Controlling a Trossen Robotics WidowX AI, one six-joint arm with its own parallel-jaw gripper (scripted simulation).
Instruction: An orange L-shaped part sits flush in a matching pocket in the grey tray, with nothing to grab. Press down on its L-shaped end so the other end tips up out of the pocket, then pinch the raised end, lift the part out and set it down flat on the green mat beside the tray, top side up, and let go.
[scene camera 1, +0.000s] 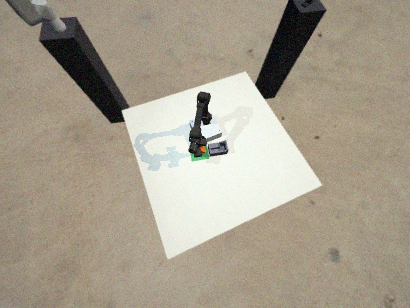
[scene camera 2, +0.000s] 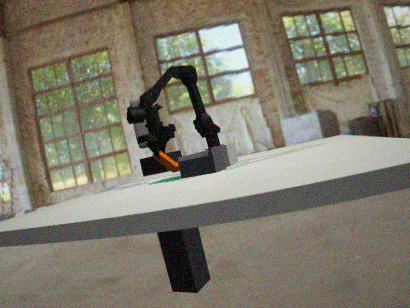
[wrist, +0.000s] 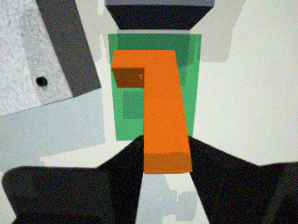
Observation:
My gripper carries an orange L-shaped part.
My gripper also shows in the wrist view.

